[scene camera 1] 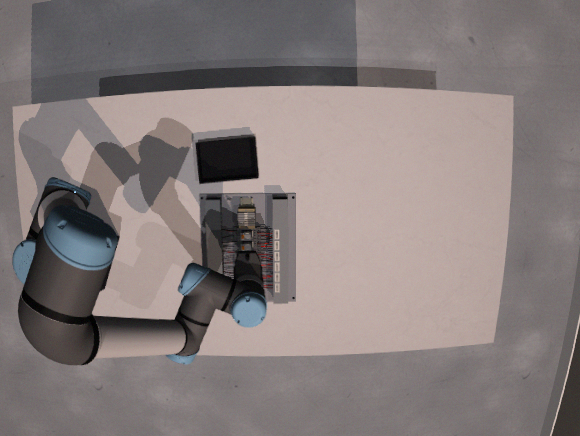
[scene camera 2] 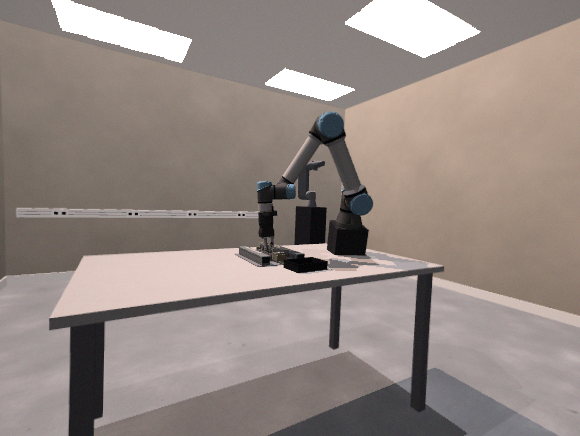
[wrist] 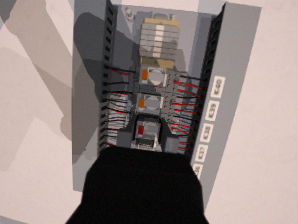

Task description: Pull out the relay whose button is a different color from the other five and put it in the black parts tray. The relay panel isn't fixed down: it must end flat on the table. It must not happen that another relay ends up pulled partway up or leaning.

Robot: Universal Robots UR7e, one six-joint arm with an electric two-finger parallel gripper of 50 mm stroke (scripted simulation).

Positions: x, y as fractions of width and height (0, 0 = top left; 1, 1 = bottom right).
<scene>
A relay panel shows in scene camera 1 (0.45, 0.49), in scene camera 2 (0.45, 0.59) and in the wrist view (0.72, 0.22).
</scene>
